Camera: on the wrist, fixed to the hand. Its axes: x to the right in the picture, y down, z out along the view.
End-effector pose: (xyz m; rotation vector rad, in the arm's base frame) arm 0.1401 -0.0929 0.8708 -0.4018 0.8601 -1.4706
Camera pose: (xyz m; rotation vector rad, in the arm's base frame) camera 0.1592 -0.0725 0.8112 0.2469 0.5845 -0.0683
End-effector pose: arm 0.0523 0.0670 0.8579 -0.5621 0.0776 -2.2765
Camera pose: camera 0.0827 0.0276 0.8148 -0.3911 0.1527 -0.7373
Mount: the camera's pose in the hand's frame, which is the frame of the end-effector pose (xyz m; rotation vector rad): -0.0065 0.0579 -0.0307 0.1603 -0.1988 1.5209
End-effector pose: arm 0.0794 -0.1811 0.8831 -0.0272 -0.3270 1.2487
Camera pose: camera 0.0319 -0.1637 0.8409 -0.0105 -0.3719 2.7953
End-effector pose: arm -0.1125 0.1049 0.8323 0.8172 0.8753 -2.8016
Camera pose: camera -0.0787 0.0733 0.7854 0.6989 -0.1107 -1.5113
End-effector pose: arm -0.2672 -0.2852 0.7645 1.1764 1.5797 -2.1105
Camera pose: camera -0.2132 -0.2814 0.7270 1.4020 0.1097 -1.1742
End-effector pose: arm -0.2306 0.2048 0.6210 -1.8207 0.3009 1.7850
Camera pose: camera -0.2360 0.1398 0.6122 0.9248 -1.5995 -2.0333
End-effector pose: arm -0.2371 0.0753 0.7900 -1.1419 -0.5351 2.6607
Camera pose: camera -0.2124 0.0279 0.7515 0.7457 -0.4569 -1.8106
